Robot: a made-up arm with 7 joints. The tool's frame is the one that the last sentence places.
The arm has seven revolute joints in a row. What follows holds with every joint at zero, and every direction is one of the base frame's.
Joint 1 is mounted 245 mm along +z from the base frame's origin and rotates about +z.
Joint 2 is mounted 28 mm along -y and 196 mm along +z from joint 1 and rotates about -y.
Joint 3 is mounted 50 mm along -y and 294 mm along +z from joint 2 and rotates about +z.
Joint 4 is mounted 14 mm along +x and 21 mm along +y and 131 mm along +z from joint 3 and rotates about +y.
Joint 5 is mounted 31 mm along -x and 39 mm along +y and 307 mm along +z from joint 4 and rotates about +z.
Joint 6 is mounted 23 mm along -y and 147 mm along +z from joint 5 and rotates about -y.
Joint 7 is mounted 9 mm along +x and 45 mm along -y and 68 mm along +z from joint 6 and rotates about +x.
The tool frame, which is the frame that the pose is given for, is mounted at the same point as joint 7; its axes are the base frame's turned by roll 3.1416, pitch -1.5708 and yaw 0 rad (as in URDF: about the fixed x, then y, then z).
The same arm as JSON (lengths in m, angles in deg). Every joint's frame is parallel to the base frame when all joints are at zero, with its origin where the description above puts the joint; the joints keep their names.
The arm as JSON. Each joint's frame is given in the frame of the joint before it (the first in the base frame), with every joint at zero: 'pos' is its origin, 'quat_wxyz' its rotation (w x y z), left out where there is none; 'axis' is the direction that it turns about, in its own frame. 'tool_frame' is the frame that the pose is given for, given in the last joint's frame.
{"length_unit": "m", "angle_unit": "deg", "joints": [{"joint": "joint 1", "pos": [0.0, 0.0, 0.245], "axis": [0.0, 0.0, 1.0]}, {"joint": "joint 2", "pos": [0.0, -0.028, 0.196], "axis": [0.0, -1.0, 0.0]}, {"joint": "joint 3", "pos": [0.0, -0.05, 0.294], "axis": [0.0, 0.0, 1.0]}, {"joint": "joint 4", "pos": [0.014, 0.021, 0.131], "axis": [0.0, 1.0, 0.0]}, {"joint": "joint 5", "pos": [-0.031, 0.039, 0.307], "axis": [0.0, 0.0, 1.0]}, {"joint": "joint 6", "pos": [0.0, -0.023, 0.147], "axis": [0.0, -1.0, 0.0]}, {"joint": "joint 7", "pos": [0.009, -0.045, 0.068], "axis": [1.0, 0.0, 0.0]}], "tool_frame": {"pos": [0.0, 0.0, 0.0], "quat_wxyz": [0.000003, -0.707106, -0.000003, -0.707108]}}
